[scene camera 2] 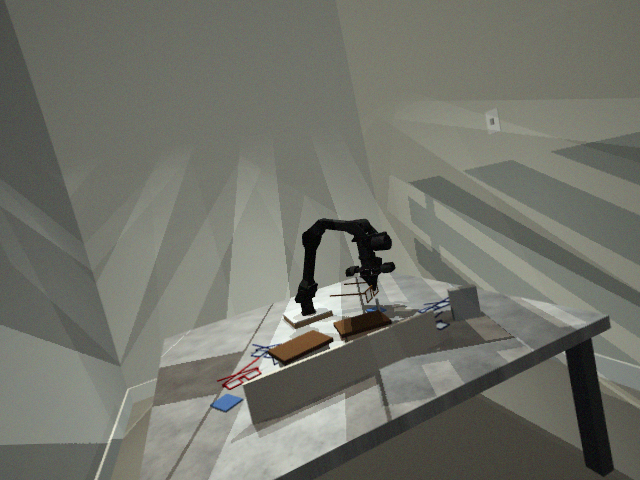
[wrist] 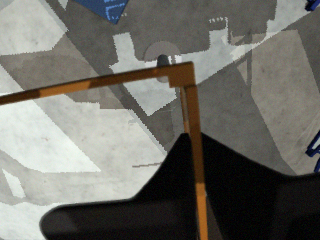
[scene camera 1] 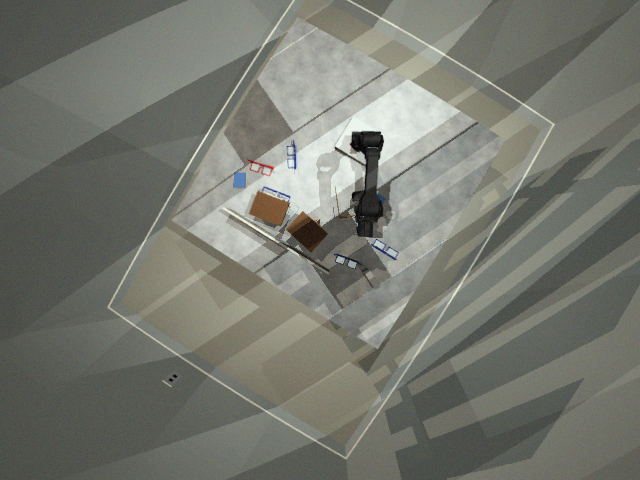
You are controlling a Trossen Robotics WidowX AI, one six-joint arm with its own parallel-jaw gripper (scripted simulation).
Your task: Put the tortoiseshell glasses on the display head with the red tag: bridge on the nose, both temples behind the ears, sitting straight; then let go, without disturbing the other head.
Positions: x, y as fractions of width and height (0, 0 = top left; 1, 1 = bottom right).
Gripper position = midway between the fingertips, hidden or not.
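Observation:
My gripper (scene camera 2: 0.59, 0.61) is visible to me, and the wrist view has my gripper too (wrist: 0.60, 0.58). I can also see a grey box (scene camera 2: 0.73, 0.63), though in the wrist view the box is out of frame, and there is a long grey board (scene camera 2: 0.43, 0.82).

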